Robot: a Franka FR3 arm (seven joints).
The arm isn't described. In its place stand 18 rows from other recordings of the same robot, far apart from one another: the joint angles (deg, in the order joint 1, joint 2, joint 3, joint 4, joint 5, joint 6, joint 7), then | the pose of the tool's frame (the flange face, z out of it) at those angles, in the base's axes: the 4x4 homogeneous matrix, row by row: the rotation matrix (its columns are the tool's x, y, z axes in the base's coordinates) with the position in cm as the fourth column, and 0 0 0 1 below.
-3.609 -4.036 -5.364 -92.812 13.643 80.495 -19.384 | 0.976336, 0.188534, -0.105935, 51.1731; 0.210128, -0.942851, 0.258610, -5.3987; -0.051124, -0.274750, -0.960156, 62.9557; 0, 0, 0, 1
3.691 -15.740 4.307 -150.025 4.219 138.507 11.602 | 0.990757, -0.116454, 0.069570, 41.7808; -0.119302, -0.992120, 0.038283, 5.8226; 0.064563, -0.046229, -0.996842, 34.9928; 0, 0, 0, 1
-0.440 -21.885 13.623 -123.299 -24.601 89.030 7.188 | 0.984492, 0.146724, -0.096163, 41.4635; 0.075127, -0.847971, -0.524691, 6.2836; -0.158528, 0.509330, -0.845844, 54.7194; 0, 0, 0, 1
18.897 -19.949 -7.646 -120.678 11.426 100.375 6.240 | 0.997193, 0.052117, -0.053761, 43.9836; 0.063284, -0.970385, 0.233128, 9.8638; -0.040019, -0.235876, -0.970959, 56.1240; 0, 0, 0, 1
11.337 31.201 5.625 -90.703 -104.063 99.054 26.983 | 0.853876, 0.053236, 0.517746, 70.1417; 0.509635, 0.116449, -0.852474, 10.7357; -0.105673, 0.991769, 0.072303, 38.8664; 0, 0, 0, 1
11.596 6.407 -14.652 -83.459 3.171 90.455 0.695 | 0.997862, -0.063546, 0.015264, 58.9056; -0.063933, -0.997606, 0.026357, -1.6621; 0.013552, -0.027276, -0.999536, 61.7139; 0, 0, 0, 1
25.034 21.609 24.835 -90.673 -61.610 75.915 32.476 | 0.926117, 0.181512, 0.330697, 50.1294; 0.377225, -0.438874, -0.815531, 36.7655; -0.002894, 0.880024, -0.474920, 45.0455; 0, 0, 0, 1
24.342 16.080 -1.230 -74.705 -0.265 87.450 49.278 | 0.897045, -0.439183, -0.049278, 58.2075; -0.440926, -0.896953, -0.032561, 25.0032; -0.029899, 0.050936, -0.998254, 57.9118; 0, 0, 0, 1
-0.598 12.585 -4.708 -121.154 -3.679 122.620 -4.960 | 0.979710, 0.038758, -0.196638, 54.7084; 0.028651, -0.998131, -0.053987, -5.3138; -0.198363, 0.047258, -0.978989, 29.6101; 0, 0, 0, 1
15.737 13.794 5.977 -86.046 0.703 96.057 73.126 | 0.618685, -0.782169, -0.073764, 58.5830; -0.783773, -0.620956, 0.010627, 22.7450; -0.054117, 0.051239, -0.997219, 52.4074; 0, 0, 0, 1
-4.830 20.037 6.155 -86.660 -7.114 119.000 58.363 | 0.555431, -0.802480, 0.217998, 68.6001; -0.811431, -0.580364, -0.068979, -0.0494; 0.181872, -0.138577, -0.973509, 48.5823; 0, 0, 0, 1
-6.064 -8.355 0.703 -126.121 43.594 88.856 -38.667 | 0.925651, 0.244174, -0.289051, 45.8248; 0.378320, -0.583668, 0.718475, 3.2441; 0.006723, -0.774410, -0.632648, 44.1929; 0, 0, 0, 1
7.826 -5.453 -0.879 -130.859 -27.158 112.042 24.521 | 0.991777, -0.045461, -0.119632, 47.8142; -0.093961, -0.893317, -0.439495, 2.7802; -0.086890, 0.447121, -0.890243, 38.1629; 0, 0, 0, 1
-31.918 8.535 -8.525 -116.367 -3.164 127.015 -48.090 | 0.985771, 0.167602, -0.012883, 44.3384; 0.166174, -0.983188, -0.075688, -37.7719; -0.025352, 0.072470, -0.997048, 37.8533; 0, 0, 0, 1
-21.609 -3.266 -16.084 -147.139 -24.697 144.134 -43.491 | 0.889743, 0.444441, -0.104070, 35.5032; 0.417217, -0.884315, -0.209565, -26.8549; -0.185170, 0.143040, -0.972241, 28.3674; 0, 0, 0, 1
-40.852 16.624 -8.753 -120.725 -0.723 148.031 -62.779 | 0.967094, 0.239575, 0.085635, 38.8604; 0.251323, -0.951937, -0.175079, -45.2847; 0.039575, 0.190840, -0.980823, 29.8750; 0, 0, 0, 1
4.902 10.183 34.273 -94.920 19.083 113.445 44.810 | 0.965542, -0.240467, -0.099516, 48.8790; -0.177847, -0.888857, 0.422259, 39.2457; -0.189995, -0.390011, -0.900996, 53.9448; 0, 0, 0, 1
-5.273 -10.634 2.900 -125.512 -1.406 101.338 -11.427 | 0.958441, 0.161150, -0.235417, 46.5922; 0.160221, -0.986809, -0.023200, -2.0796; -0.236050, -0.015483, -0.971618, 44.7399; 0, 0, 0, 1
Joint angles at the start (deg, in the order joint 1, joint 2, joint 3, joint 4, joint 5, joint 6, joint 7): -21.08 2.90 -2.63 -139.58 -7.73 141.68 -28.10
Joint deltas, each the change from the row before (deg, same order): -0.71 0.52 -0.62 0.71 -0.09 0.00 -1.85; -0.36 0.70 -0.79 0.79 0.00 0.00 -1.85; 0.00 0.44 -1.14 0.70 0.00 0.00 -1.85; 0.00 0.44 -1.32 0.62 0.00 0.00 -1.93; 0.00 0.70 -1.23 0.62 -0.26 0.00 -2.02; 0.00 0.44 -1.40 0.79 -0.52 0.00 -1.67; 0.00 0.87 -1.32 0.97 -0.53 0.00 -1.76; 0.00 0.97 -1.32 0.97 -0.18 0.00 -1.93; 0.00 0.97 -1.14 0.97 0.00 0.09 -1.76; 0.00 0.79 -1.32 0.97 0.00 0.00 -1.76; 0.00 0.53 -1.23 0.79 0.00 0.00 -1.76
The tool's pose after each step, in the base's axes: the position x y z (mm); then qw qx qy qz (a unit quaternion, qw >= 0). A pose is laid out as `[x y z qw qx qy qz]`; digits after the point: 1 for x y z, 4 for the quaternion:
[442.4 -206.4 282.3 0.0363 0.9944 0.0964 -0.0249]
[442.1 -217.2 281.7 0.0368 0.9937 0.1025 -0.0256]
[441.2 -227.8 282.7 0.0383 0.9930 0.1086 -0.0252]
[438.9 -239.7 283.2 0.0396 0.9924 0.1139 -0.0257]
[436.4 -250.7 281.5 0.0411 0.9912 0.1226 -0.0290]
[434.1 -263.7 283.2 0.0460 0.9902 0.1285 -0.0303]
[432.3 -276.5 282.4 0.0502 0.9888 0.1360 -0.0340]
[430.1 -289.3 280.8 0.0526 0.9876 0.1428 -0.0378]
[428.6 -300.8 279.4 0.0548 0.9866 0.1485 -0.0403]
[425.9 -313.7 279.4 0.0577 0.9857 0.1526 -0.0426]
[422.6 -325.3 280.7 0.0607 0.9847 0.1574 -0.0442]

